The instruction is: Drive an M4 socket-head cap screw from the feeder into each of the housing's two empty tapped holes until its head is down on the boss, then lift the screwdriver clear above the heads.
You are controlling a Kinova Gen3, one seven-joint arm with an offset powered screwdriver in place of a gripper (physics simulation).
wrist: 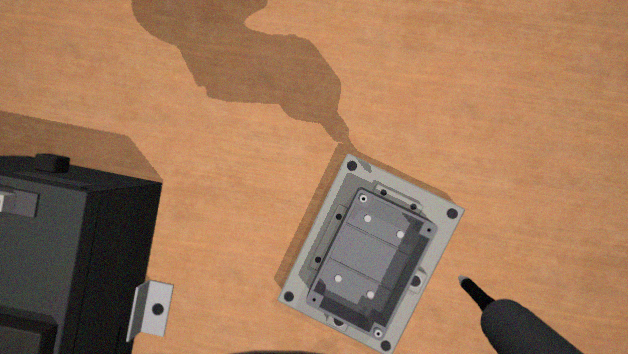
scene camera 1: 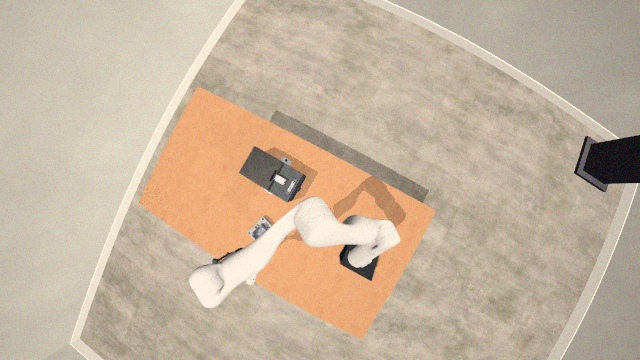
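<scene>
The grey housing (scene camera 1: 259,229) (wrist: 362,252) sits in a light grey plate (wrist: 306,287). In the wrist view two opposite corner bosses show small dark holes: the right hole (wrist: 429,230) and the lower-left hole (wrist: 314,299). The other two corners carry light round heads with dark centres: the upper head (wrist: 363,198) and the lower head (wrist: 378,333). My screwdriver (wrist: 462,279) is right of the housing in the wrist view, apart from it, with a small light-grey piece that looks like a screw at its tip. The arm hides that tip in scene camera 1. The black feeder (scene camera 1: 260,162) (wrist: 45,250) stands apart from the housing.
A silver bracket (wrist: 155,307) projects from the feeder's side. My white arm (scene camera 1: 260,250) passes over the orange table (scene camera 1: 310,285) beside the housing. Its base stands on a black plate (scene camera 1: 369,272). A dark post (scene camera 1: 615,160) is at the far right.
</scene>
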